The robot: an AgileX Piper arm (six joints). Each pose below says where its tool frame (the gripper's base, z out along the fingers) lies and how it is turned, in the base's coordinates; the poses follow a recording.
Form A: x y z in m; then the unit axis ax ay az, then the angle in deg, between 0 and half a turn.
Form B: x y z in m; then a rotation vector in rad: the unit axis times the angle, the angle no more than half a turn. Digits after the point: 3 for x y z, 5 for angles.
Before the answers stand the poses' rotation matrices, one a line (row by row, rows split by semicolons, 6 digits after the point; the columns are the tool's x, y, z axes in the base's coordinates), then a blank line. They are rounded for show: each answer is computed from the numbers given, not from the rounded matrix.
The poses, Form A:
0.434 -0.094 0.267 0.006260 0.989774 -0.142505 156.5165
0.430 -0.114 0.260 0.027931 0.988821 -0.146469 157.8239
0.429 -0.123 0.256 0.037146 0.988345 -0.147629 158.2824
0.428 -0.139 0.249 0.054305 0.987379 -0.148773 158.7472
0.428 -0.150 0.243 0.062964 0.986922 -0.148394 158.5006
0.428 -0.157 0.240 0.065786 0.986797 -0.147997 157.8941
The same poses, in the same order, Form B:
-0.917100 0.068665 0.392700; -0.044907 0.960991 -0.272908; -0.396120 -0.267919 -0.878241
-0.924526 0.108480 0.365355; -0.002091 0.957178 -0.289492; -0.381114 -0.268407 -0.884709
-0.926357 0.125448 0.355141; 0.016193 0.955297 -0.295205; -0.376298 -0.267715 -0.886977
-0.926293 0.157520 0.342300; 0.049665 0.951541 -0.303485; -0.373518 -0.264116 -0.889229
-0.922768 0.174343 0.343662; 0.065572 0.949838 -0.305792; -0.379735 -0.259641 -0.887912
-0.918152 0.180757 0.352595; 0.069369 0.949466 -0.306107; -0.390108 -0.256594 -0.884294

0.434 -0.094 0.267 0.01710 2.70379 -0.38929
0.430 -0.114 0.260 0.07694 2.72375 -0.40346
0.429 -0.123 0.256 0.10262 2.73035 -0.40783
0.428 -0.139 0.249 0.15046 2.73569 -0.41220
0.428 -0.150 0.243 0.17418 2.73018 -0.41051
0.428 -0.157 0.240 0.18129 2.71939 -0.40785

